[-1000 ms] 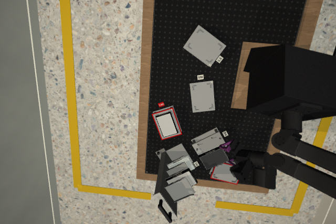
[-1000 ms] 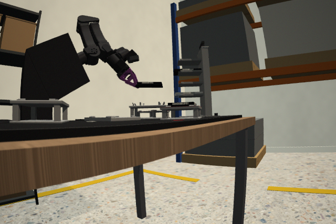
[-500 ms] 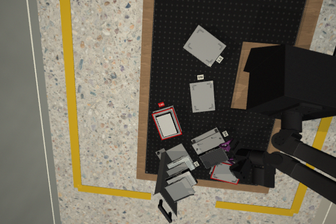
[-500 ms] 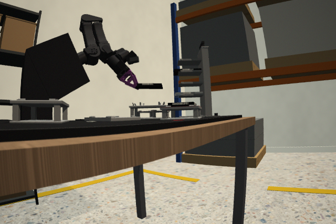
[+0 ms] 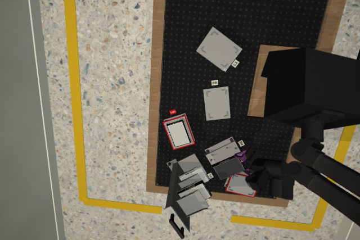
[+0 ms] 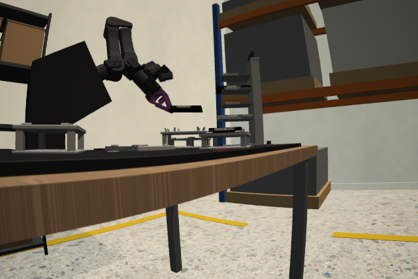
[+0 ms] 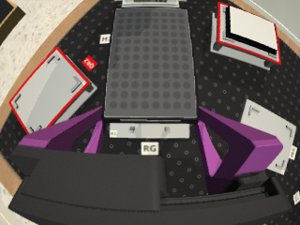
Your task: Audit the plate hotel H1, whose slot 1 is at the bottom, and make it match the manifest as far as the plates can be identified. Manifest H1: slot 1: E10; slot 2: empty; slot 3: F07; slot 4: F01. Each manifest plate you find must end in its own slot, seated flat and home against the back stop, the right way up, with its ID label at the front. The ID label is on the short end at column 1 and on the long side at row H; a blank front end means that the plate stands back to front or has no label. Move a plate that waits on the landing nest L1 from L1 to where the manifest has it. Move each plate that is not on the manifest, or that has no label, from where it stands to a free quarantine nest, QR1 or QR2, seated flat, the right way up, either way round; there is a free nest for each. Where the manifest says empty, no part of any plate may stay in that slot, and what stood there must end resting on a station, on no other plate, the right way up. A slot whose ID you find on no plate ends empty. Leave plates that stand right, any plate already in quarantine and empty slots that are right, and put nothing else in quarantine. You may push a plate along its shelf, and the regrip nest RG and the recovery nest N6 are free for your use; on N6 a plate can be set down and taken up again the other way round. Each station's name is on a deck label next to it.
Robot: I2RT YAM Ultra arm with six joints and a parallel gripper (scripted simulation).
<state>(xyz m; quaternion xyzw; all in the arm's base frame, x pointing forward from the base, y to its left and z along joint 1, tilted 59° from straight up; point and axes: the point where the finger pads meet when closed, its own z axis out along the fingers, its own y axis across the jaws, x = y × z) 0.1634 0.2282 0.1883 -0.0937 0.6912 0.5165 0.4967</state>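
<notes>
Right now the regrip nest RG is 9 cm below my hand, 4 cm to the left of it and 4 cm ahead of it. Also, from my hand: quarantine nest QR2: 19 cm to the left, 11 cm below, 9 cm behind; H1 deck label: 20 cm to the left, 15 cm below, 8 cm ahead; white well plate: 18 cm ahead, 16 cm to the left, 4 cm below.
</notes>
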